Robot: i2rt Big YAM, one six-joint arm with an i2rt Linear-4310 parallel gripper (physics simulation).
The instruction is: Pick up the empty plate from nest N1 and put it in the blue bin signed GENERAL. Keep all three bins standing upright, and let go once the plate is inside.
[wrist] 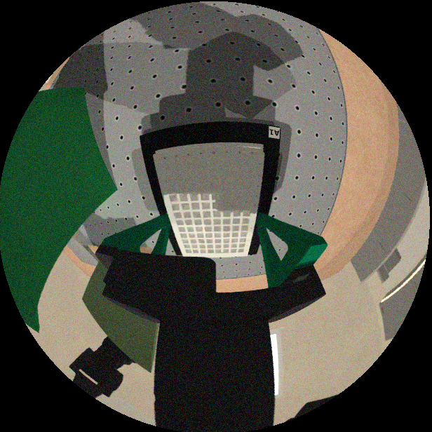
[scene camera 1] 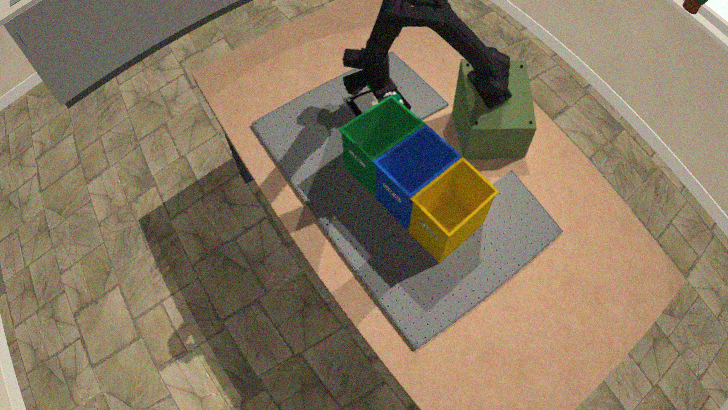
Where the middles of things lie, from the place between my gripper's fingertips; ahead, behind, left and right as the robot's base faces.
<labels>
My gripper is now 1 cm below the plate (wrist: 211, 190) and 1 cm short of it. Round my hand: blue bin (scene camera 1: 401, 172) (32 cm to the left, 8 cm ahead, 8 cm above); then green bin (scene camera 1: 368, 136) (20 cm to the left, 11 cm ahead, 8 cm above); then black nest (wrist: 214, 131) (1 cm below, 1 cm ahead).
</labels>
